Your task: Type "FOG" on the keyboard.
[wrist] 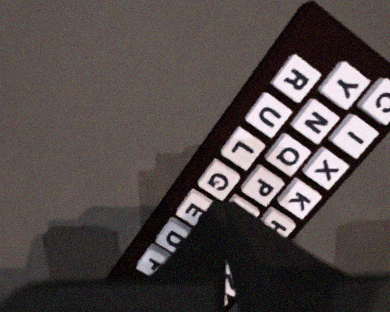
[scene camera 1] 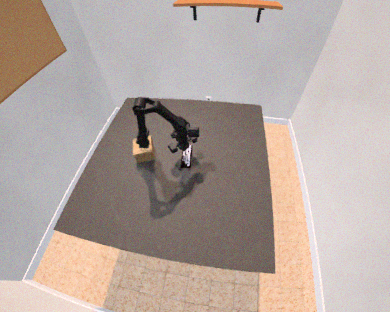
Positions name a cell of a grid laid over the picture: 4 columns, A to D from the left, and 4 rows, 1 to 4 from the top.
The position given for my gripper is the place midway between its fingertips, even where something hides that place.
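Note:
There's a keyboard (wrist: D1) that I can see, and I can see my gripper (wrist: C3) as well.

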